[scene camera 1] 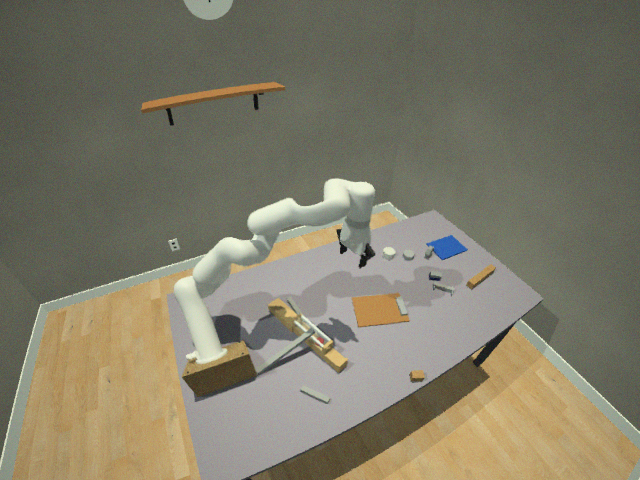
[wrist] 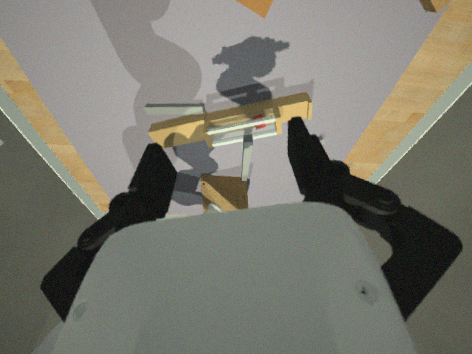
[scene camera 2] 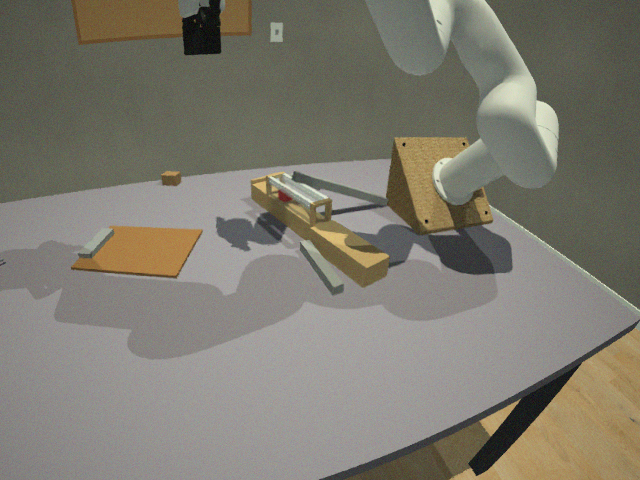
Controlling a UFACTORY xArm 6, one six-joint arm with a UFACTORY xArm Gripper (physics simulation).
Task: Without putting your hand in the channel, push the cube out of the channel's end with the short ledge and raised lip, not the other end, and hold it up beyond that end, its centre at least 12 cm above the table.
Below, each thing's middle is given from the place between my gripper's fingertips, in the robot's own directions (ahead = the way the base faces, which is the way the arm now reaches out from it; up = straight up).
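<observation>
My hand is 320 mm above the wooden channel block [scene camera 2: 365, 264], 200 mm past it and 10 mm to the left of it. Counted from my hand, the long grey stick [scene camera 2: 298, 177] is far below, far behind and a little to the right; the brown board [scene camera 2: 146, 251] is 360 mm below, 170 mm ahead and 20 mm to the right.
</observation>
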